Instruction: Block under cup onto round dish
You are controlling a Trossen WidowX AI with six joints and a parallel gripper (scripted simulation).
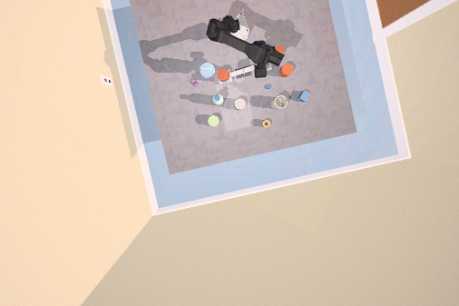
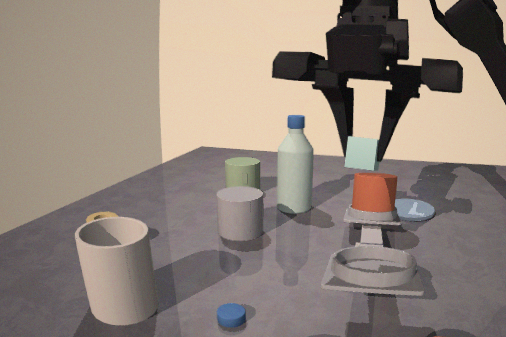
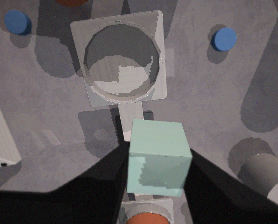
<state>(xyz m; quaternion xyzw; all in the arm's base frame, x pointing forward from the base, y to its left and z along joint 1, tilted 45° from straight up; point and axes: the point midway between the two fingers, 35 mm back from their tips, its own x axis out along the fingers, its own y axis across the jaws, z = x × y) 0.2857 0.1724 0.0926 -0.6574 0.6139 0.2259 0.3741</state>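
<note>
Right now my gripper tip is 2 cm past the orange cup, 23 cm to the left of it and 11 cm above it. From my gripper tip the other things lie so: grey cylinder 17 cm ahead, 15 cm to the right, 13 cm below; then balance beam 2 cm behind, 7 cm to the right, 13 cm below; then pale teal block 1 cm above.
</note>
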